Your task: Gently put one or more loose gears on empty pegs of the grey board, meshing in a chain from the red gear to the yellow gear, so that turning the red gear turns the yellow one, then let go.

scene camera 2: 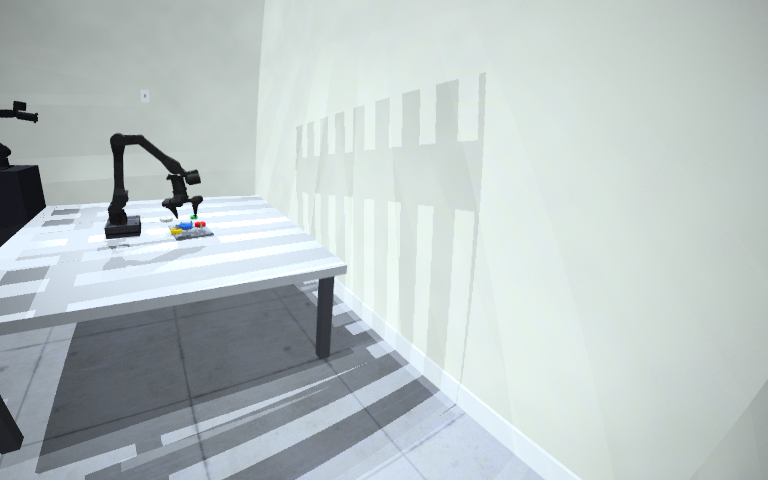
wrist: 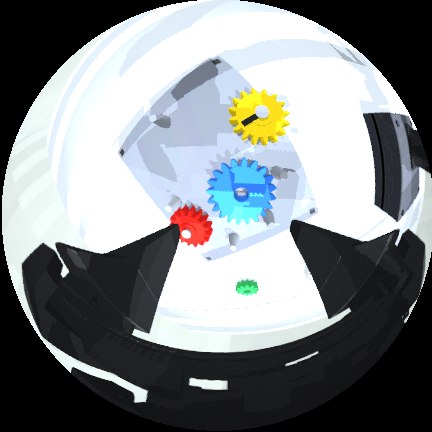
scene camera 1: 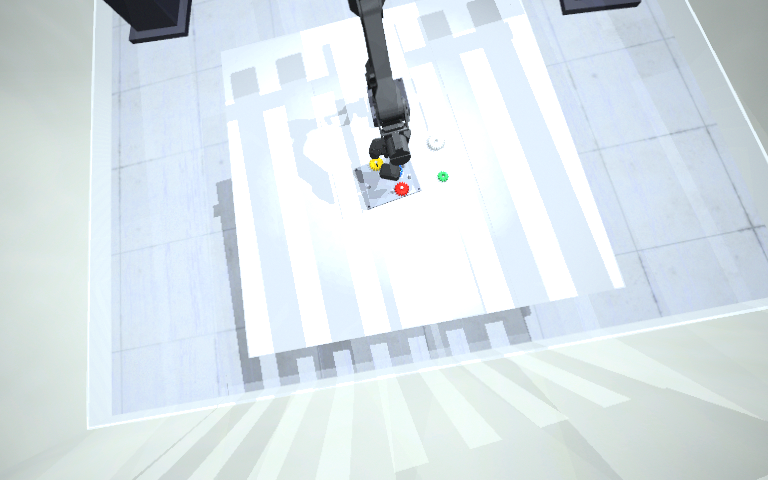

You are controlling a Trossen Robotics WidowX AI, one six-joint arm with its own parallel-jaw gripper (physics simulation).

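Places are measured from the arm's base along level axes (x ahead, y left, z up), in centimetres.
Pixels of known places: gripper, fingertip midpoint: (scene camera 2: 186, 217) (wrist: 236, 227); arm's base at its link origin: (scene camera 2: 118, 223).
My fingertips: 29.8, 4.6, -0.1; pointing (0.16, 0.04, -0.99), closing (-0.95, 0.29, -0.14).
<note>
For each thing: its top centre in the pictures, then the offset to it from my fingertips, as dx, dy, dz. Level surfaces: height alone.
- grey board at its top centre: (wrist: 209, 172) (scene camera 1: 386, 175) (scene camera 2: 188, 225) +1.2, -4.3, -2.5
- blue gear at its top centre: (wrist: 240, 194) (scene camera 2: 185, 224) -0.7, -1.4, -3.0
- red gear at its top centre: (wrist: 187, 231) (scene camera 1: 401, 188) (scene camera 2: 200, 222) +6.2, +1.2, -3.0
- yellow gear at its top centre: (wrist: 260, 112) (scene camera 1: 376, 162) (scene camera 2: 176, 228) -4.4, -7.8, -3.0
- green gear at its top centre: (wrist: 246, 291) (scene camera 1: 443, 175) (scene camera 2: 193, 215) +2.4, +16.5, -3.8
- white gear at its top centre: (scene camera 1: 436, 140) (scene camera 2: 166, 217) -11.6, +15.2, -3.8
- white table at its surface level: dz -5.5
My gripper (scene camera 1: 384, 160) (scene camera 2: 185, 216) (wrist: 236, 227) is open and empty above the grey board (scene camera 1: 376, 202) (wrist: 195, 107). The blue gear (scene camera 1: 400, 170) (scene camera 2: 185, 225) (wrist: 225, 204) is over the board, beside the red gear (scene camera 1: 398, 191) (scene camera 2: 199, 224) (wrist: 200, 232); a grey spot shows in its hole, its seating is unclear. A gap shows to the yellow gear (scene camera 1: 376, 164) (scene camera 2: 176, 230) (wrist: 272, 127). Several pegs stand empty, one (wrist: 233, 241) near the red gear. The green gear (scene camera 1: 442, 176) (scene camera 2: 193, 216) (wrist: 247, 287) and white gear (scene camera 1: 435, 143) (scene camera 2: 165, 219) lie off the board.
The arm's base (scene camera 2: 122, 227) (wrist: 390, 165) stands on the white table (scene camera 1: 430, 254) (scene camera 2: 254, 249), behind the board. Another dark arm shows at the left edge of the second scene view, on a dark cabinet (scene camera 2: 22, 189). Striped shadows cross the table.
</note>
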